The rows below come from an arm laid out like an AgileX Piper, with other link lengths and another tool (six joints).
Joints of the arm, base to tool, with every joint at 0 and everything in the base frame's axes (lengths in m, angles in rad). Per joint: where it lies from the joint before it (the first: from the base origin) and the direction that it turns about. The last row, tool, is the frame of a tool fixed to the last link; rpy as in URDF.
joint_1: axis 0 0 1 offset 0.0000 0.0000 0.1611
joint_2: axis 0 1 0 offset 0.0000 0.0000 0.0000
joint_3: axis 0 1 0 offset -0.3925 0.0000 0.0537
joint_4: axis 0.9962 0 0.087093 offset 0.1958 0.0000 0.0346
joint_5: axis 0 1 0 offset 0.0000 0.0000 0.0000
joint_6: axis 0.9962 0 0.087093 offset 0.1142 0.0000 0.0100
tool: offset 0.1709 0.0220 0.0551 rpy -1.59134 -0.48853 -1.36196
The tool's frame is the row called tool.
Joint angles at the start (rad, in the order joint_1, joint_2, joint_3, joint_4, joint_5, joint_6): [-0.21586, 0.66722, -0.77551, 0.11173, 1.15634, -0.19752]
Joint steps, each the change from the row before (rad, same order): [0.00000, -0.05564, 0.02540, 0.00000, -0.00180, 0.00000]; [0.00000, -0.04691, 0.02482, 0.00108, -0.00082, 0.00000]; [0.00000, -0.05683, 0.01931, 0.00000, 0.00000, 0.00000]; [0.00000, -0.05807, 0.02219, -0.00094, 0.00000, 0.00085]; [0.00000, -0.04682, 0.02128, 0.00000, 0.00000, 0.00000]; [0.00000, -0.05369, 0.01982, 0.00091, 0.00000, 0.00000]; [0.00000, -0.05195, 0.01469, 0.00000, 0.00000, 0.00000]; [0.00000, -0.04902, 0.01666, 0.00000, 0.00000, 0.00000]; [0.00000, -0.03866, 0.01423, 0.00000, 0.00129, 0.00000]
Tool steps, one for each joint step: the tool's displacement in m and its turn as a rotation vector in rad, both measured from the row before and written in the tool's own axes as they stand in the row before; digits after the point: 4 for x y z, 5 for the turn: [-0.0071, 0.0084, -0.0015, 0.02430, 0.01895, -0.00873]; [-0.0065, 0.0080, 0.0001, 0.01808, 0.01276, -0.00601]; [-0.0062, 0.0070, -0.0021, 0.02846, 0.02209, -0.01048]; [-0.0062, 0.0080, -0.0011, 0.02680, 0.02179, -0.00943]; [-0.0055, 0.0072, 0.0003, 0.01939, 0.01503, -0.00711]; [-0.0057, 0.0067, -0.0004, 0.02630, 0.01928, -0.00921]; [-0.0046, 0.0053, -0.0013, 0.02828, 0.02191, -0.01041]; [-0.0045, 0.0057, -0.0002, 0.02456, 0.01903, -0.00904]; [-0.0038, 0.0051, 0.0004, 0.01756, 0.01356, -0.00660]
